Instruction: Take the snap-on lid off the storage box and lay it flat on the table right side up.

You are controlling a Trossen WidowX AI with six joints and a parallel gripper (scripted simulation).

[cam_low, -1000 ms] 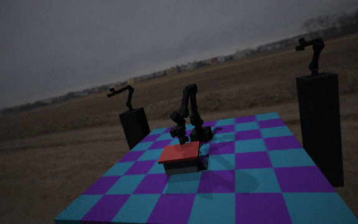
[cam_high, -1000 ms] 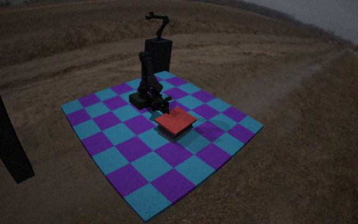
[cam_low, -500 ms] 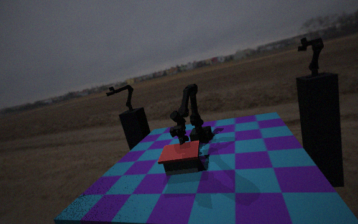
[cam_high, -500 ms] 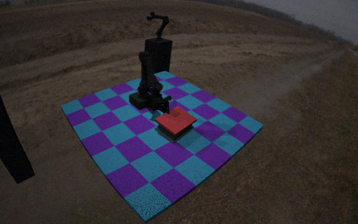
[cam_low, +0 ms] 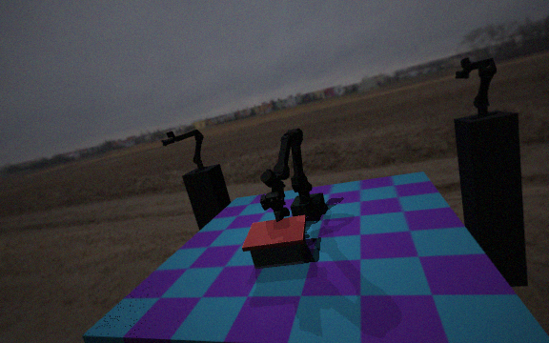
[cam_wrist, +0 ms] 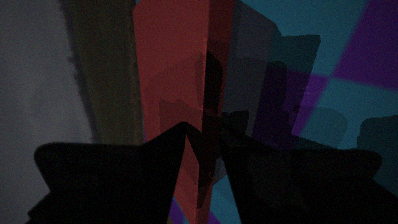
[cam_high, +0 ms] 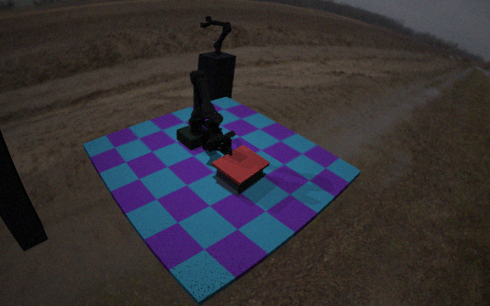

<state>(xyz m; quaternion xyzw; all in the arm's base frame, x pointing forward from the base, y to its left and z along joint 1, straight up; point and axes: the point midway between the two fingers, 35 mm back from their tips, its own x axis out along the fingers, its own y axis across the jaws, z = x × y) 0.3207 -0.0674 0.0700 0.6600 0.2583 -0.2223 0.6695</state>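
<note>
The red lid lies 80 mm ahead of my gripper tip. The rest, counted from my gripper tip: storage box: 80 mm ahead, 60 mm below.
</note>
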